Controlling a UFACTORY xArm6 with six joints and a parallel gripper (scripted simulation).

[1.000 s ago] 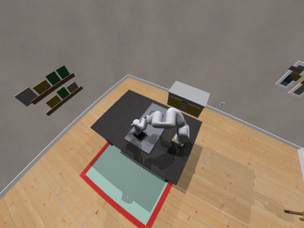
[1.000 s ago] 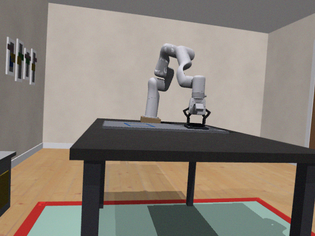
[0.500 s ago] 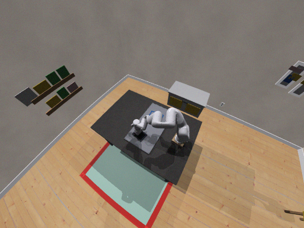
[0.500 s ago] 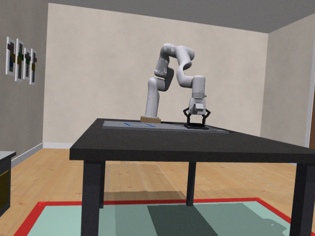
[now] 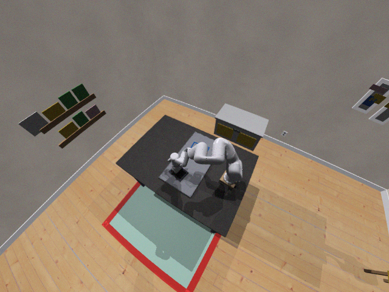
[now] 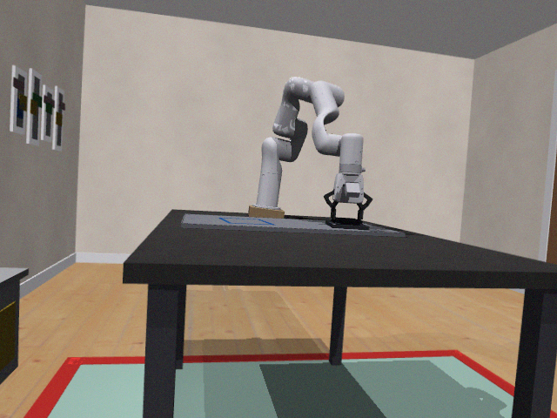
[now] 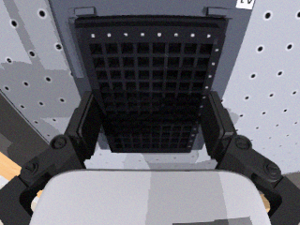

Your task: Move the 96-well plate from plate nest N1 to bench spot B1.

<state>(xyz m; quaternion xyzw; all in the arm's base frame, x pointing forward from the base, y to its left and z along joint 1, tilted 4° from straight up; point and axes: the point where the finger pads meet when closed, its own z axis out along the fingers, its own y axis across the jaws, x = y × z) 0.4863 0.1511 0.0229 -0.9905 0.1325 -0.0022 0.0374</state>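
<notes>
Now: hand 2 cm above the plate nest N1. Also, from my hand: black 96-well plate (1 cm below).
</notes>
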